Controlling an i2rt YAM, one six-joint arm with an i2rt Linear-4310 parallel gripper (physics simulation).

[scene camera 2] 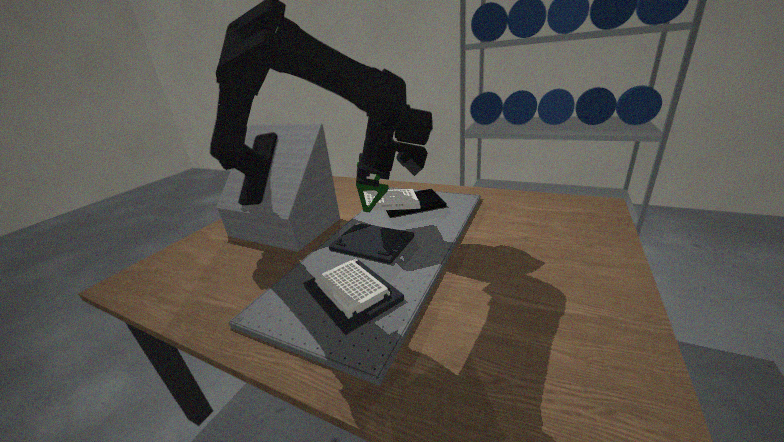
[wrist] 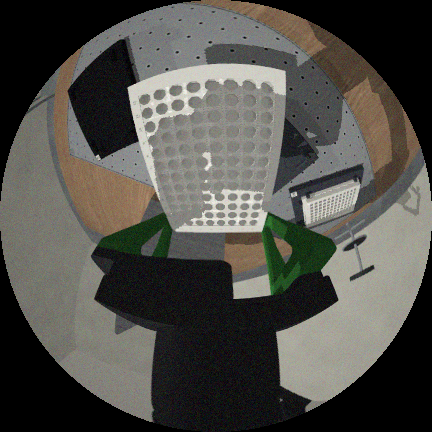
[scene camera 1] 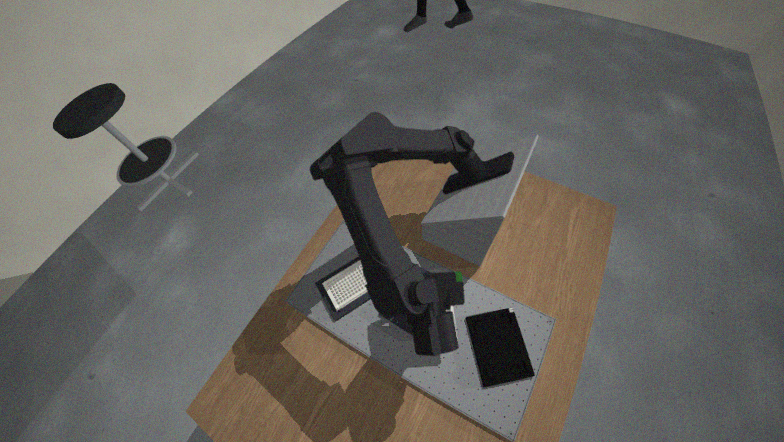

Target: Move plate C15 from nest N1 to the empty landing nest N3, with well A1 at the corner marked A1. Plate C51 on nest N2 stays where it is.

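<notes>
My gripper (scene camera 2: 370, 194) (wrist: 216, 215), with green fingers, is shut on the white well plate C15 (scene camera 2: 403, 198) (wrist: 215, 132) by its near end and holds it above the perforated board. Plate C51 (scene camera 1: 345, 286) (scene camera 2: 354, 281) (wrist: 331, 204) sits on its dark nest N2 (scene camera 1: 337, 315) (scene camera 2: 395, 296) (wrist: 327, 182). The middle nest (scene camera 2: 373, 241) (wrist: 295, 160) is empty; the arm hides it in scene camera 1. The far dark nest (scene camera 1: 499, 348) (scene camera 2: 433, 198) (wrist: 105, 100) is also empty. The held plate is over the board between these two empty nests. Nest labels and the plate's A1 lettering are unreadable.
A grey wedge-shaped block (scene camera 1: 463, 238) (scene camera 2: 315, 192) stands on the wooden table (scene camera 1: 570, 236) (scene camera 2: 592, 258) beside the perforated board (scene camera 1: 439, 384) (scene camera 2: 274, 323), close to the arm. A stool (scene camera 1: 90, 109) and a person's feet (scene camera 1: 460, 19) are away on the floor.
</notes>
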